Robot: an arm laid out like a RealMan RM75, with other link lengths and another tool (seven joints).
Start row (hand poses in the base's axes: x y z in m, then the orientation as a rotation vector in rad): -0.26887, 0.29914, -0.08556, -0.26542, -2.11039, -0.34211
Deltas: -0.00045, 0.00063, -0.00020, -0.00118, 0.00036, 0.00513; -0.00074, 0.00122, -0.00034, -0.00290, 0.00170, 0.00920; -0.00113, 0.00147, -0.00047, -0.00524, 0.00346, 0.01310; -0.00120, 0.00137, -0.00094, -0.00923, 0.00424, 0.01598; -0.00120, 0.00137, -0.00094, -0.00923, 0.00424, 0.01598; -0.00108, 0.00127, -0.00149, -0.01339, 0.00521, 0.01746; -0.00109, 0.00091, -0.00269, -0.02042, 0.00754, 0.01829; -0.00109, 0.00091, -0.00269, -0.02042, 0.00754, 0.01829; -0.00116, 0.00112, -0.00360, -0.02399, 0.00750, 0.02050; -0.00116, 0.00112, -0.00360, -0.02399, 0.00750, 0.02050; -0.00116, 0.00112, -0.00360, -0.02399, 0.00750, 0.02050; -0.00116, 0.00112, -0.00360, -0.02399, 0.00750, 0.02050; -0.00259, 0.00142, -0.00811, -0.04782, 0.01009, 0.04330; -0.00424, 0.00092, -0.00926, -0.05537, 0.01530, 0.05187; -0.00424, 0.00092, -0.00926, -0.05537, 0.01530, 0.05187; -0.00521, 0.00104, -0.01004, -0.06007, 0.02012, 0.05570; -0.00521, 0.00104, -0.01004, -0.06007, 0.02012, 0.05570; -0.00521, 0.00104, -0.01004, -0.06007, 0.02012, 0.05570; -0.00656, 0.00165, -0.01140, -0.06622, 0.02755, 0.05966; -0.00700, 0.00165, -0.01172, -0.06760, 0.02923, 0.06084; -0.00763, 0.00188, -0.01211, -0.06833, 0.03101, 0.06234; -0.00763, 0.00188, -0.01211, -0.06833, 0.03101, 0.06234; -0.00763, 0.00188, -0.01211, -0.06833, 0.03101, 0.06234
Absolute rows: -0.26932, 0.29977, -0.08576, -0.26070, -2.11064, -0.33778; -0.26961, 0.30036, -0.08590, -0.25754, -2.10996, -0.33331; -0.27000, 0.30061, -0.08603, -0.25498, -2.10899, -0.32821; -0.27007, 0.30051, -0.08650, -0.25435, -2.10927, -0.32219; -0.27007, 0.30051, -0.08650, -0.25435, -2.10927, -0.32219; -0.26995, 0.30041, -0.08705, -0.25532, -2.10931, -0.31677; -0.26996, 0.30005, -0.08825, -0.25883, -2.10857, -0.30847; -0.26996, 0.30005, -0.08825, -0.25883, -2.10857, -0.30847; -0.27003, 0.30026, -0.08916, -0.25856, -2.10950, -0.30343; -0.27003, 0.30026, -0.08916, -0.25856, -2.10950, -0.30343; -0.27003, 0.30026, -0.08916, -0.25856, -2.10950, -0.30343; -0.27003, 0.30026, -0.08916, -0.25856, -2.10950, -0.30343; -0.27146, 0.30056, -0.09367, -0.24853, -2.11310, -0.26452; -0.27311, 0.30006, -0.09482, -0.24446, -2.10988, -0.25060; -0.27311, 0.30006, -0.09482, -0.24446, -2.10988, -0.25060; -0.27408, 0.30018, -0.09560, -0.24371, -2.10623, -0.24254; -0.27408, 0.30018, -0.09560, -0.24371, -2.10623, -0.24254; -0.27408, 0.30018, -0.09560, -0.24371, -2.10623, -0.24254; -0.27543, 0.30079, -0.09696, -0.24399, -2.10027, -0.23244; -0.27587, 0.30079, -0.09728, -0.24374, -2.09893, -0.23000; -0.27650, 0.30102, -0.09767, -0.24279, -2.09737, -0.22804; -0.27650, 0.30102, -0.09767, -0.24279, -2.09737, -0.22804; -0.27650, 0.30102, -0.09767, -0.24279, -2.09737, -0.22804
